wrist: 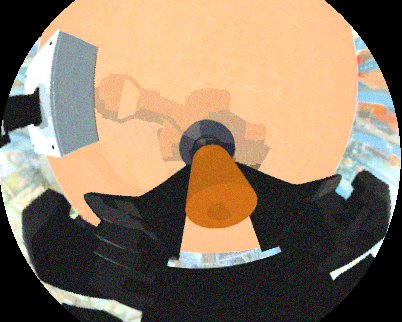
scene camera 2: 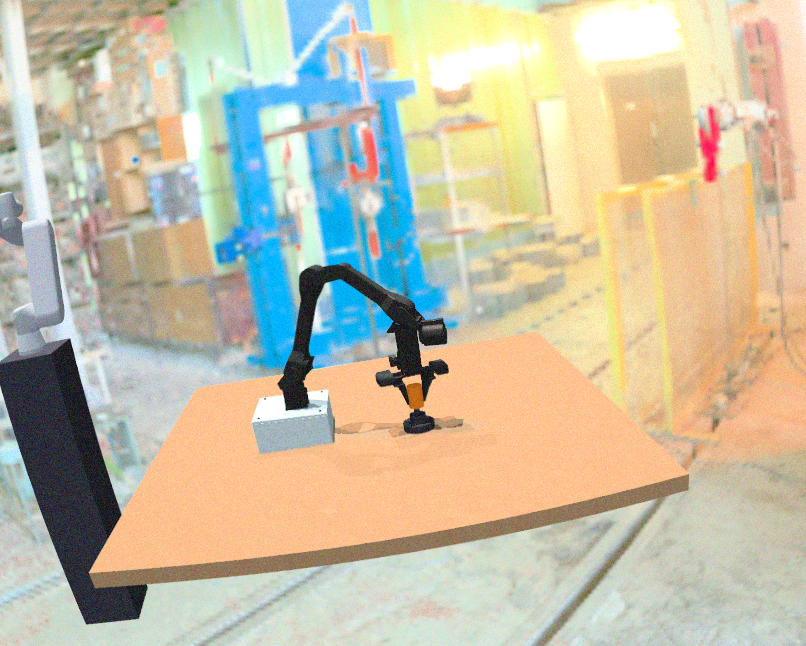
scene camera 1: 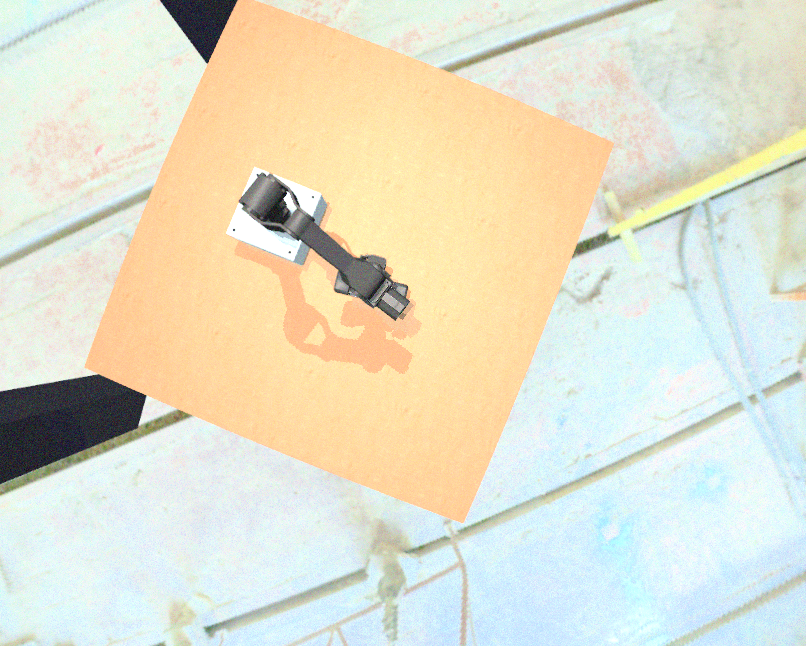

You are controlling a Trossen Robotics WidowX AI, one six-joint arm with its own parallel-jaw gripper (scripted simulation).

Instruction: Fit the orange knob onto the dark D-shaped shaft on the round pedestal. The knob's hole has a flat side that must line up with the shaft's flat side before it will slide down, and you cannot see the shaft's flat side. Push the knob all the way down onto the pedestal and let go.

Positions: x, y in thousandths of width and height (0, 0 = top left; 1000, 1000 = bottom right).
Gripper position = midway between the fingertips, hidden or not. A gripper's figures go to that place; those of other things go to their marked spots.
My gripper (wrist: 529, 520) is 10 cm from the lens. An orange knob (wrist: 546, 610): 5 cm from the lens. A dark round pedestal (wrist: 514, 411): 14 cm from the lens. The marked spots on the dark round pedestal and the orange knob are 10 cm apart.
